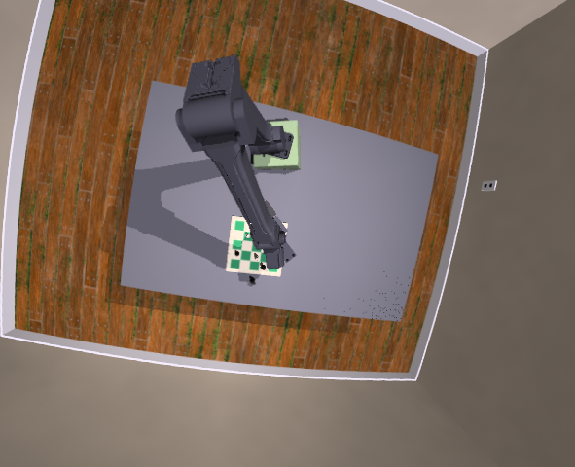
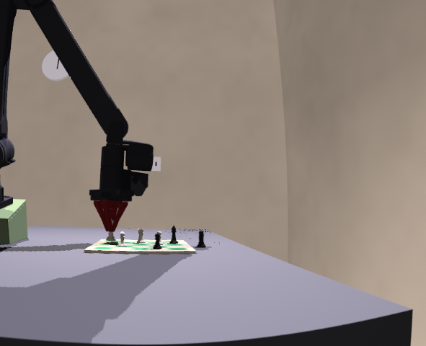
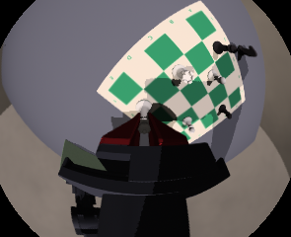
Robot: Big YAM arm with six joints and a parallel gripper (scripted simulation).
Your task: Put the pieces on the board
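My gripper is now 8 cm short of the green-and-cream chessboard, 4 cm above it and 3 cm to the left of it.
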